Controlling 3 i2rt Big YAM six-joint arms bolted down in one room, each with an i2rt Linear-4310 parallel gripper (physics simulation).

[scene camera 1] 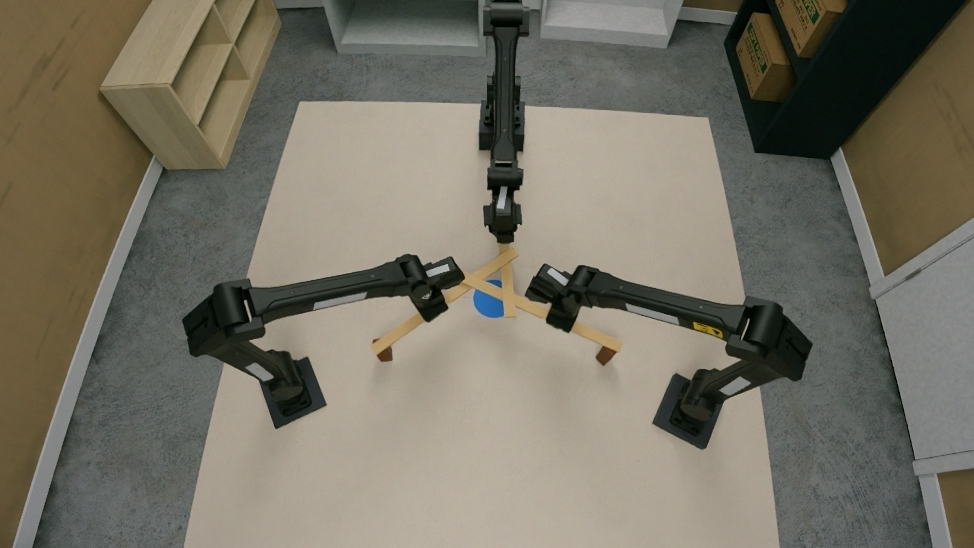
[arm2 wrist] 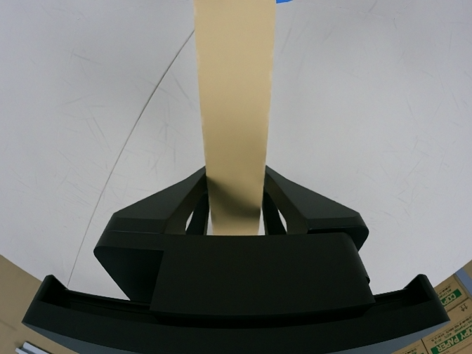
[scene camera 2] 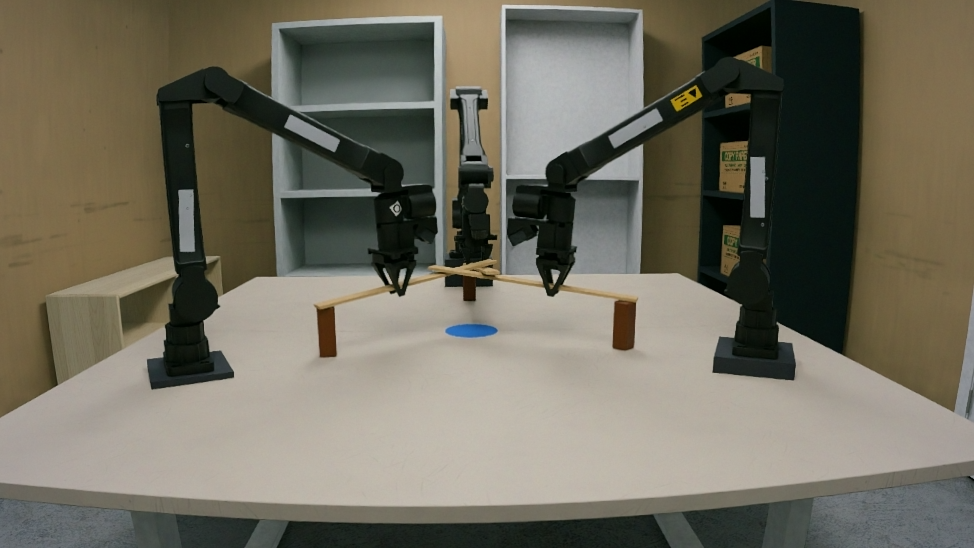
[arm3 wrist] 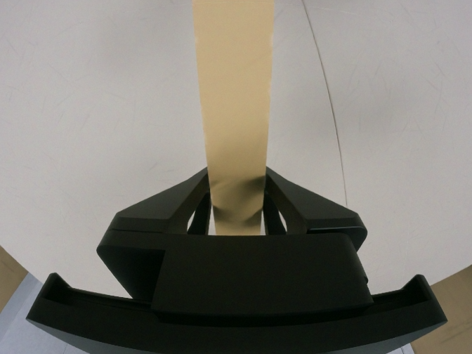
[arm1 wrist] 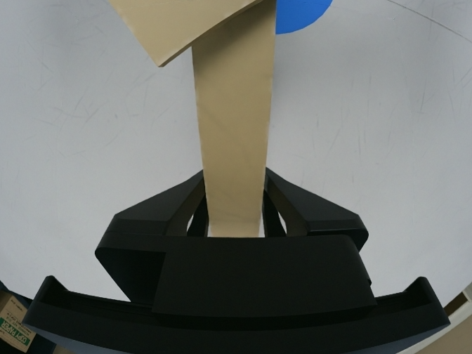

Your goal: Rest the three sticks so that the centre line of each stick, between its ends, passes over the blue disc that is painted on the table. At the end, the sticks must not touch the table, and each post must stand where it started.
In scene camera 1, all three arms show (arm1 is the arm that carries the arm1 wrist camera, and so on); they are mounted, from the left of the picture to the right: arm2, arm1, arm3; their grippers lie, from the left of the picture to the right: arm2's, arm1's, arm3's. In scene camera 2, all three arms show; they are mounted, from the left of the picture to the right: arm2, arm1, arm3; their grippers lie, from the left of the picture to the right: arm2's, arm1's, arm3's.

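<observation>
The arm1 gripper (arm1 wrist: 235, 171) (scene camera 1: 504, 240) is shut on the back stick (arm1 wrist: 234, 110) (scene camera 1: 508, 305). The arm2 gripper (arm2 wrist: 235, 169) (scene camera 2: 399, 291) is shut on the left stick (arm2 wrist: 235, 100) (scene camera 1: 398, 333) (scene camera 2: 354, 296). The arm3 gripper (arm3 wrist: 237, 170) (scene camera 2: 553, 291) is shut on the right stick (arm3 wrist: 235, 100) (scene camera 1: 595, 335) (scene camera 2: 599, 293). The sticks' inner parts cross above the blue disc (arm1 wrist: 300, 12) (scene camera 1: 487, 304) (scene camera 2: 470, 330): left over back, back over right, right over left. Contact there is unclear. Outer ends appear on the left post (scene camera 2: 326, 332) and right post (scene camera 2: 623, 325); the back post (scene camera 2: 469, 288) stands under the crossing in this view.
The arm2 base (scene camera 1: 294, 395) (scene camera 2: 190, 371) and arm3 base (scene camera 1: 687, 415) (scene camera 2: 753, 357) stand on the table (scene camera 1: 476, 463) (scene camera 2: 476, 436). The arm1 base stands at the table's back edge. Shelves (scene camera 2: 439, 68) and a dark bookcase (scene camera 2: 817, 170) stand behind the table.
</observation>
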